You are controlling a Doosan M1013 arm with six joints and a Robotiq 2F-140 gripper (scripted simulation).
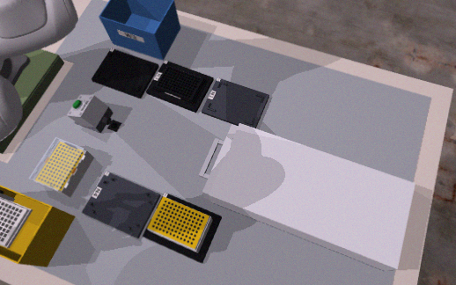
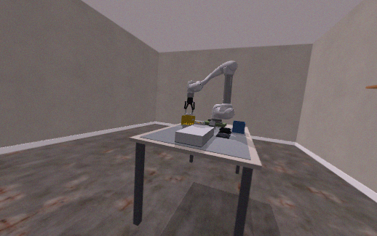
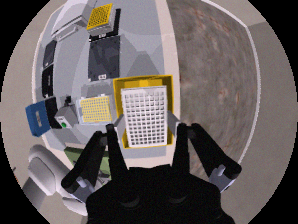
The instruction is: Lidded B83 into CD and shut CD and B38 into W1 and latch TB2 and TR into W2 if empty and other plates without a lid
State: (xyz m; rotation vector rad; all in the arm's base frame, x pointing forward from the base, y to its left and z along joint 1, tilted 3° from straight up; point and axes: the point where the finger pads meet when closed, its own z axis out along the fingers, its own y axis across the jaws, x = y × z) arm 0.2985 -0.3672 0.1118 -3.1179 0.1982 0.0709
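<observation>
Right now my hand is 20 mm above the white assay plate. The rest, counted from my hand: yellow tip rack: 360 mm ahead, 110 mm below, 90 mm to the left; done key: 330 mm to the left, 100 mm below, 10 mm ahead; yellow bin W1: 130 mm below.
</observation>
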